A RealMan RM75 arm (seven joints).
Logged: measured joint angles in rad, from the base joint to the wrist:
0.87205, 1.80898, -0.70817, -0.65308, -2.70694, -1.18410, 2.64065
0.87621, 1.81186, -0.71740, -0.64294, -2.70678, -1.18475, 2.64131
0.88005, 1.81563, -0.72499, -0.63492, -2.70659, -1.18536, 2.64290
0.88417, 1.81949, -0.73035, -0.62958, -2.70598, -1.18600, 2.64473
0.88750, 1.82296, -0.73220, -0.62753, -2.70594, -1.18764, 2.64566
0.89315, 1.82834, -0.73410, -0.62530, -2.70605, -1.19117, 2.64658
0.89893, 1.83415, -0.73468, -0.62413, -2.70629, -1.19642, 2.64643
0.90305, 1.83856, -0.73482, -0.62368, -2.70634, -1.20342, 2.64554
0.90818, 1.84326, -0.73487, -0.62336, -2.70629, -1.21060, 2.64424
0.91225, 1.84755, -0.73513, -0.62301, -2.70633, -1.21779, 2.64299
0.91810, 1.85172, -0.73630, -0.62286, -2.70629, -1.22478, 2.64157
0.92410, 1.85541, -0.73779, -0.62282, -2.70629, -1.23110, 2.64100
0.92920, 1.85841, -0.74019, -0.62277, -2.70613, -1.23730, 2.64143
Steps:
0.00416, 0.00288, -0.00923, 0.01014, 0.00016, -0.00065, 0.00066
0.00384, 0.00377, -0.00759, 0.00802, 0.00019, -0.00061, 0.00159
0.00412, 0.00386, -0.00536, 0.00534, 0.00061, -0.00064, 0.00183
0.00333, 0.00347, -0.00185, 0.00205, 0.00004, -0.00164, 0.00093
0.00565, 0.00538, -0.00190, 0.00223, -0.00011, -0.00353, 0.00092
0.00578, 0.00581, -0.00058, 0.00117, -0.00024, -0.00525, -0.00015
0.00412, 0.00441, -0.00014, 0.00045, -0.00005, -0.00700, -0.00089
0.00513, 0.00470, -0.00005, 0.00032, 0.00005, -0.00718, -0.00130
0.00407, 0.00429, -0.00026, 0.00035, -0.00004, -0.00719, -0.00125
0.00585, 0.00417, -0.00117, 0.00015, 0.00004, -0.00699, -0.00142
0.00600, 0.00369, -0.00149, 0.00004, 0.00000, -0.00632, -0.00057
0.00510, 0.00300, -0.00240, 0.00005, 0.00016, -0.00620, 0.00043

